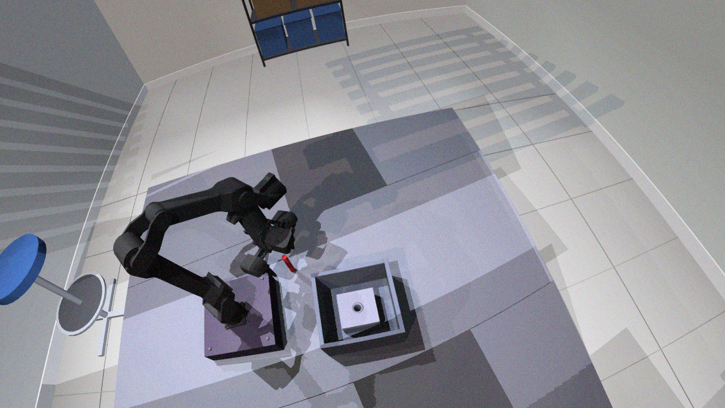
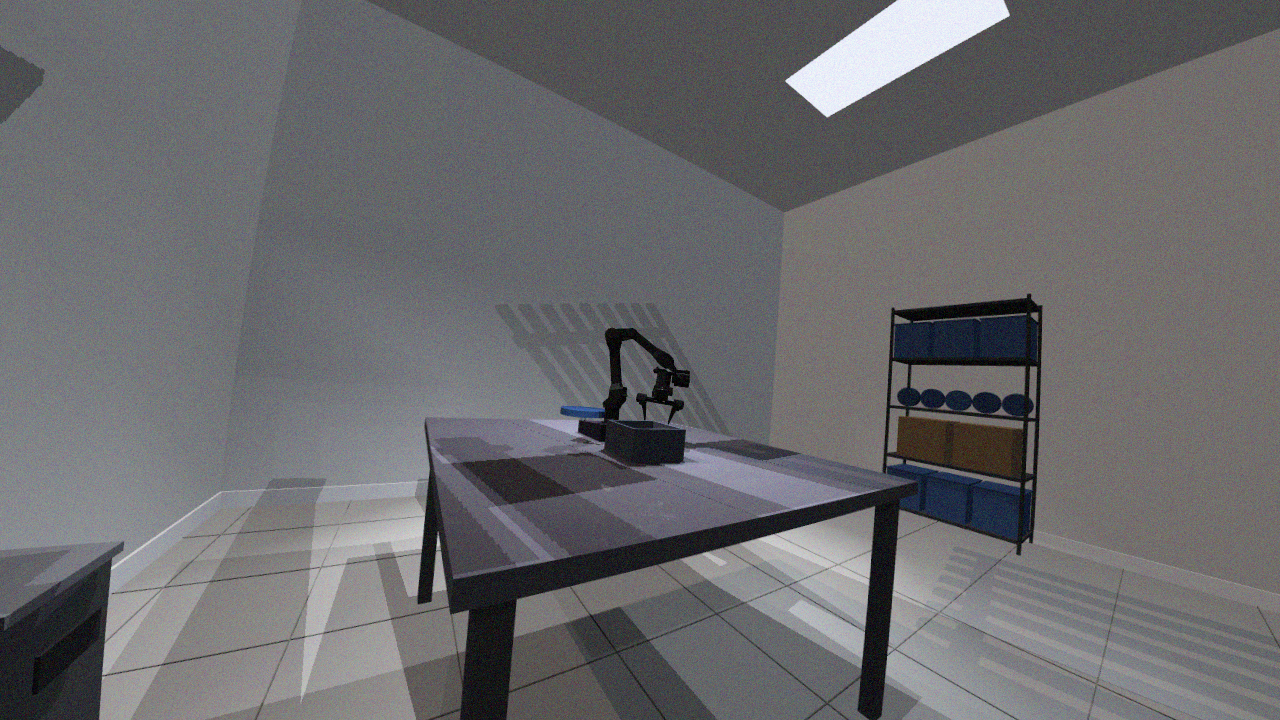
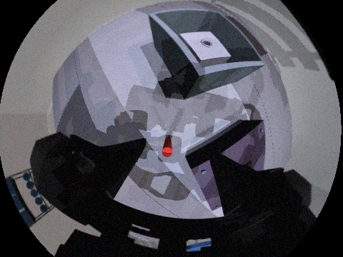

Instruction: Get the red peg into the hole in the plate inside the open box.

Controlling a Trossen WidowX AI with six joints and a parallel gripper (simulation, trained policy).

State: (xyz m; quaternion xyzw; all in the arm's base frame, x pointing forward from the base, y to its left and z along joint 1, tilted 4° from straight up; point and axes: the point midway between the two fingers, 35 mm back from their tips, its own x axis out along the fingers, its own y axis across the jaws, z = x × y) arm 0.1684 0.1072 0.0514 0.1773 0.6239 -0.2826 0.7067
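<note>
The red peg lies 2 cm to the left of my gripper tip and 4 cm below it. The rest, counted from my gripper tip: dark grey box 15 cm ahead, 17 cm to the right, 5 cm below; then light plate 15 cm ahead, 17 cm to the right, 3 cm below.
</note>
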